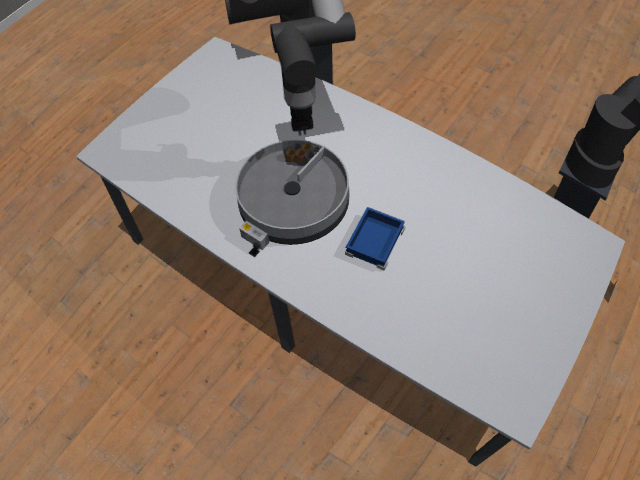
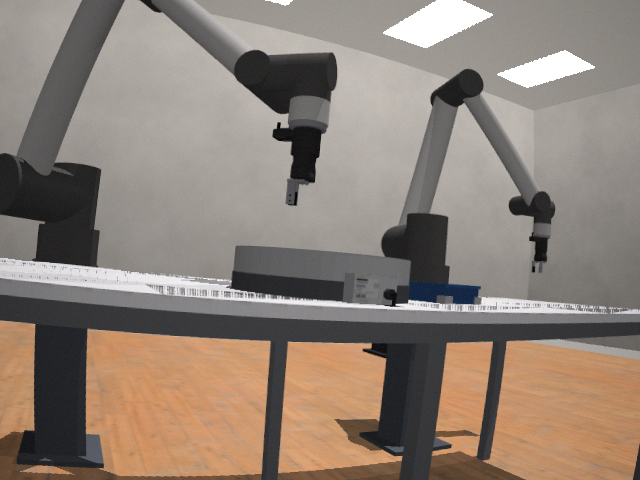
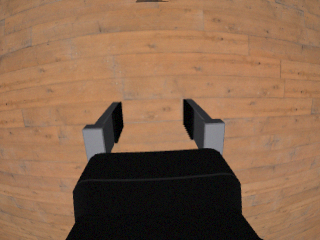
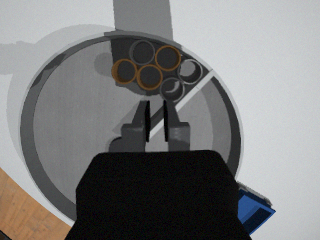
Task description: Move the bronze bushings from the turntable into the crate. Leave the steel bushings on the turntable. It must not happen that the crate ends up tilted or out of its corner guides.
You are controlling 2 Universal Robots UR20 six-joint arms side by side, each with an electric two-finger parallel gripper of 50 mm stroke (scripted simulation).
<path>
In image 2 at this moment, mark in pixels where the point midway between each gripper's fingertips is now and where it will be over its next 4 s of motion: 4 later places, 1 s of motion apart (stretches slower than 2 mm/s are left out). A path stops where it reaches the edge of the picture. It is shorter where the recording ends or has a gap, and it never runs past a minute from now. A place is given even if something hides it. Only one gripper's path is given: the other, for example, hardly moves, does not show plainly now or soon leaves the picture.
The right gripper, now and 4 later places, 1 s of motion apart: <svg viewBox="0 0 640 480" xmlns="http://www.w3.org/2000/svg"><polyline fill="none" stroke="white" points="291,204 267,238 266,248 265,258 266,241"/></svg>
</path>
